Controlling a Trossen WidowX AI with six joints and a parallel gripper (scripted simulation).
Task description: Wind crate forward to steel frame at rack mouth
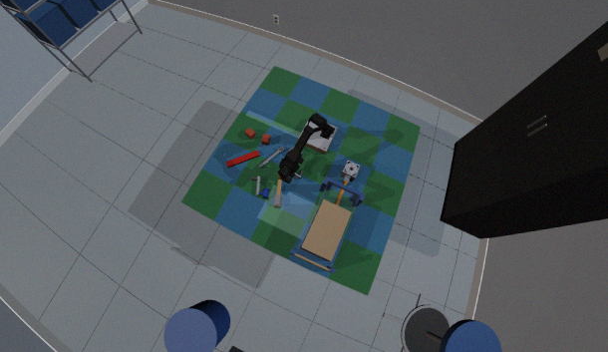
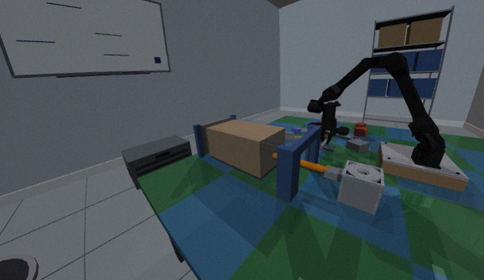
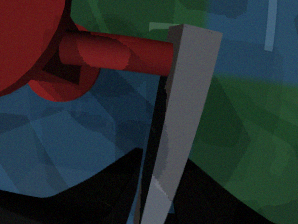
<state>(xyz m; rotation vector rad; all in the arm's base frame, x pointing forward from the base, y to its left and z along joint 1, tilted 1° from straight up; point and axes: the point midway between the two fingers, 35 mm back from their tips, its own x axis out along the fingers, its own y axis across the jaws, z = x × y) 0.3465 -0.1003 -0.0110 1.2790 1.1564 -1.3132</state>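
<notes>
Now: gripper tip 5 cm to the left of the red knob, 3 cm short of it and 2 cm below it. Also, from my gripper tip: grey block: 14 cm behind, 4 cm to the right, 1 cm above; then grey crank arm: 1 cm to the right, 1 cm ahead, 1 cm above; then wooden-handled brush: 17 cm ahead, 2 cm to the right, 1 cm above.
</notes>
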